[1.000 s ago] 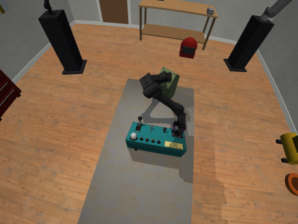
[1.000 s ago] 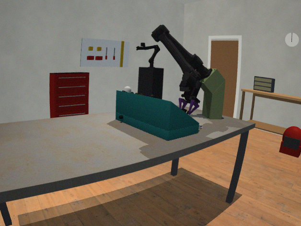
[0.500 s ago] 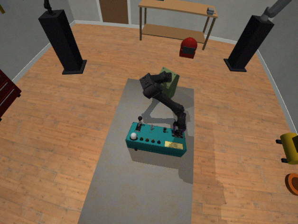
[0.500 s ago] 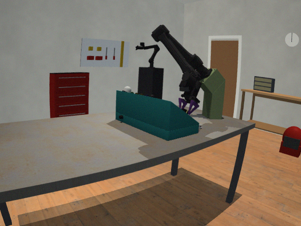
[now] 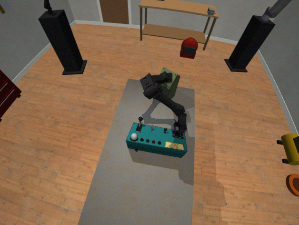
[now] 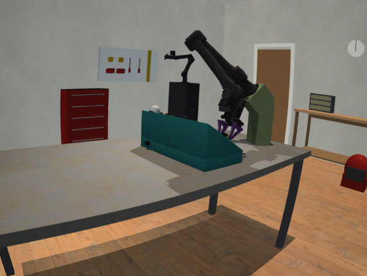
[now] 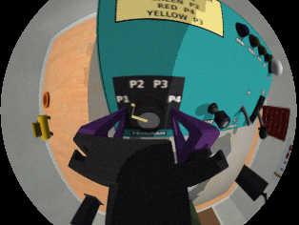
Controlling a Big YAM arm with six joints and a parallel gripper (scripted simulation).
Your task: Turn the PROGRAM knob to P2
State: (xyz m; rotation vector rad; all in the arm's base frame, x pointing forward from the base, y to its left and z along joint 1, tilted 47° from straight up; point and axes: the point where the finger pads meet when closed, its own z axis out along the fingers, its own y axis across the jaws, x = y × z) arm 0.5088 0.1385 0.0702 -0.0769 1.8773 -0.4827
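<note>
The small black knob is 30 mm behind my hand and 120 mm to the right of it. Also, from my hand: toggle: 60 mm behind, 230 mm to the right; black-ball lever: 110 mm behind, 340 mm to the right, 10 mm above; teal console: 10 mm behind, 180 mm to the right, 20 mm below.
</note>
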